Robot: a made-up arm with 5 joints.
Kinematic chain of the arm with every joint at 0, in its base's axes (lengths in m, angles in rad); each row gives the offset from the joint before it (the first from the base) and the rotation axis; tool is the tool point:
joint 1: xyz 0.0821 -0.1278 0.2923 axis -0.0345 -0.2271 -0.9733
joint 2: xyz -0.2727 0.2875 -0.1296 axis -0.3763 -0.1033 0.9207
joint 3: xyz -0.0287 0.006 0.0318 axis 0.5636 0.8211 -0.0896
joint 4: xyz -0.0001 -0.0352 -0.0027 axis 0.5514 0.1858 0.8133
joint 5: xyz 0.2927 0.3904 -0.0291 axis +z
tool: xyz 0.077 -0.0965 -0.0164
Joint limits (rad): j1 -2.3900..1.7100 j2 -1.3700..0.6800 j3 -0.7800..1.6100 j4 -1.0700..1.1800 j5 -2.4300..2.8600
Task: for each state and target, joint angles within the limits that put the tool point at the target. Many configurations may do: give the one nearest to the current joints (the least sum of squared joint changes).
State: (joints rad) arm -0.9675 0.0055 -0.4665 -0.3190 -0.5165
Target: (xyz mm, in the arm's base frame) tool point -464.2 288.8 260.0
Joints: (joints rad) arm -0.7547 0.4512 -0.6310 0.0282 -0.2070
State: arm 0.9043 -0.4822 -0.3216 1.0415 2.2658
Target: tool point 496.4 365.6 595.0
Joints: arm 0.8636 -0.8267 -0.0110 0.9855 2.2499
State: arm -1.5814 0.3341 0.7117 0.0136 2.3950
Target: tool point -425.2 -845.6 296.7
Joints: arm -2.2999 0.5673 0.7759 -0.2864 2.4737
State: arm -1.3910 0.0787 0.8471 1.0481 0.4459
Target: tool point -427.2 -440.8 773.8
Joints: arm -1.8670 0.2035 0.6645 1.1800 0.7786
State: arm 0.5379 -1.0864 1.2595 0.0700 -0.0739
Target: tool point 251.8 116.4 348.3
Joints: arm 0.2623 -0.8893 1.0573 0.7551 -0.1658
